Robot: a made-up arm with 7 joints. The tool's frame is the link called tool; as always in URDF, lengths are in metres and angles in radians.
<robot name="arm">
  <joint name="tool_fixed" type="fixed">
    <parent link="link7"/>
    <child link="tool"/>
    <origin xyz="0 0 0" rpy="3.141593 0 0"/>
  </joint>
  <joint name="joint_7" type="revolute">
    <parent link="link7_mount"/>
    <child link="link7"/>
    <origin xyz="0 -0.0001 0.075" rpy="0 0 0"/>
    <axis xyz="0 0 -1"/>
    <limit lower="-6.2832" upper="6.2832" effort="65" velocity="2.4"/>
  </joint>
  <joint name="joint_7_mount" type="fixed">
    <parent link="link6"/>
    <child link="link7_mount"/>
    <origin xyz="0 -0.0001 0.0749" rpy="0 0 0"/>
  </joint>
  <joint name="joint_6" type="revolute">
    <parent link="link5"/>
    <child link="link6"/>
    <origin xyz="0 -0.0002 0.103" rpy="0 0 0"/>
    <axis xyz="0 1 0"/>
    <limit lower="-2.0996" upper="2.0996" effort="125" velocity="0.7"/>
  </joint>
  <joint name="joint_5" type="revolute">
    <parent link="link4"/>
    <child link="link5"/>
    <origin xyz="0 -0.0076 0.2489" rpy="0 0 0"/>
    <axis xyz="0 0 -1"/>
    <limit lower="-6.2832" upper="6.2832" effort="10" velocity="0.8"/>
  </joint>
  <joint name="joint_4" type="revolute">
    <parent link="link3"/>
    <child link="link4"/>
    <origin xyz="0 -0.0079 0.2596" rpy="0 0 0"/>
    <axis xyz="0 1 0"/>
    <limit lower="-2.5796" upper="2.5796" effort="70" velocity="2"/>
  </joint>
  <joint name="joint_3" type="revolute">
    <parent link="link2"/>
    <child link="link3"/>
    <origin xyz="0 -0.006 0.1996" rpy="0 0 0"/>
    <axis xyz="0 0 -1"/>
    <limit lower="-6.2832" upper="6.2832" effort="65" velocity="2.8"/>
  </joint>
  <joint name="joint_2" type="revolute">
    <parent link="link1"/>
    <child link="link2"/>
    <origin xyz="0 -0.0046 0.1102" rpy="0 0 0"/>
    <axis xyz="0 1 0"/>
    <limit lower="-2.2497" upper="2.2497" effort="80" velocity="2.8"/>
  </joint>
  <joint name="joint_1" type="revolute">
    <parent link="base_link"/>
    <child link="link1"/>
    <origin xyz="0 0 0.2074" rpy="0 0 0"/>
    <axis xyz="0 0 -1"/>
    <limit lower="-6.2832" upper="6.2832" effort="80" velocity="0.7"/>
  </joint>
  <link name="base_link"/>
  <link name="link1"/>
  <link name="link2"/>
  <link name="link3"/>
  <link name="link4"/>
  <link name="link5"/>
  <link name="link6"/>
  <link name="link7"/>
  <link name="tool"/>
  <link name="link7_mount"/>
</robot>
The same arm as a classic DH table. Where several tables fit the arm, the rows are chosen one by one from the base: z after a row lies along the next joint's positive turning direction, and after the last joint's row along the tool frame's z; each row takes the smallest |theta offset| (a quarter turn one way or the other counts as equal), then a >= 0, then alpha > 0; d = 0 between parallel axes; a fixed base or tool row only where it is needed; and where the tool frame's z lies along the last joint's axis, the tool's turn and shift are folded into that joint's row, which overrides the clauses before.
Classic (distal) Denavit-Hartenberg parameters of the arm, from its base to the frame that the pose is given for. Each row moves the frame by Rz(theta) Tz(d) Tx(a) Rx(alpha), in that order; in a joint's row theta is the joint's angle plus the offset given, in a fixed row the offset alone. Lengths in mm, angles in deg.
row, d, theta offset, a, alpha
base (fixed), 0, 0, 0, 180
joint_1, -317.6, 0, 0, 90
joint_2, -10.6, 0, 0, -90
joint_3, -459.2, 0, 0, 90
joint_4, -15.5, 0, 0, -90
joint_5, -351.9, 0, 0, 90
joint_6, -0.4, 0, 0, -90
joint_7, -149.9, 0, 0, 0
Joint limits (deg, base to tool): -360..360 -128.9..128.9 -360..360 -147.8..147.8 -360..360 -120.3..120.3 -360..360

